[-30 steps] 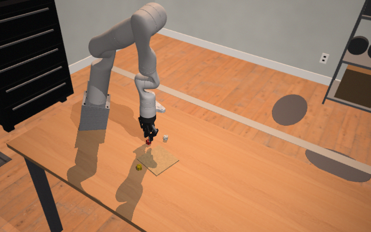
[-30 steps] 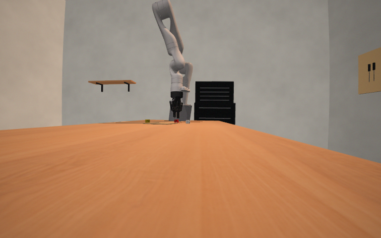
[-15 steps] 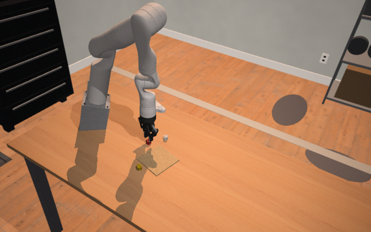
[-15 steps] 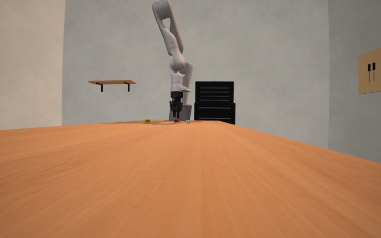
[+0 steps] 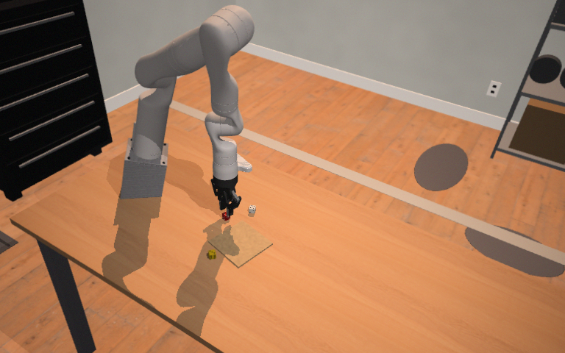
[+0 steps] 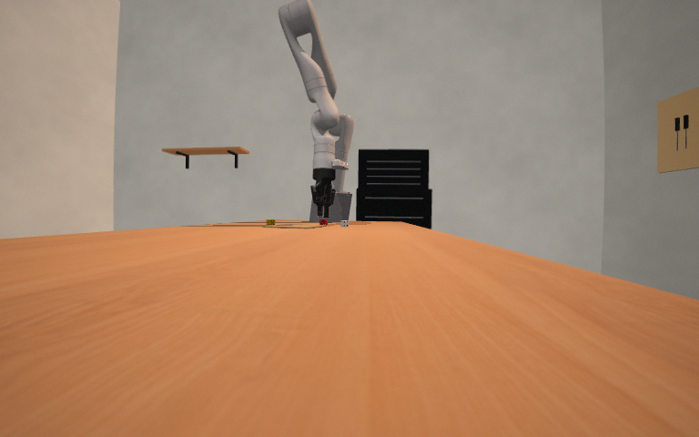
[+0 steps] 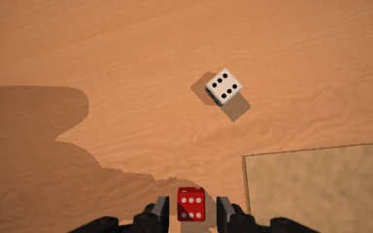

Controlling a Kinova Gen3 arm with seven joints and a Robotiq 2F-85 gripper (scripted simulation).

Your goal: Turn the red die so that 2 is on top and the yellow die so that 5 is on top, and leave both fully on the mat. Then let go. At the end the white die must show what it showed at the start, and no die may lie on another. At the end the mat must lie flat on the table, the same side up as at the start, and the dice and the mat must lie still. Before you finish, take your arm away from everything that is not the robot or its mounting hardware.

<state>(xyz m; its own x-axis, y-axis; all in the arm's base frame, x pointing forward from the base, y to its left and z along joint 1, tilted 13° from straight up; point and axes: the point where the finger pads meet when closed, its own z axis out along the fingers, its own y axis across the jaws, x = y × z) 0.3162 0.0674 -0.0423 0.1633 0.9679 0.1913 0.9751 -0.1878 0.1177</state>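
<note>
The red die lies 3 cm below my hand. Round my hand: white die (4 cm ahead, 8 cm to the left, 3 cm below); yellow die (9 cm ahead, 14 cm to the right, 3 cm below); tan mat (11 cm ahead, 5 cm to the right, 4 cm below).
</note>
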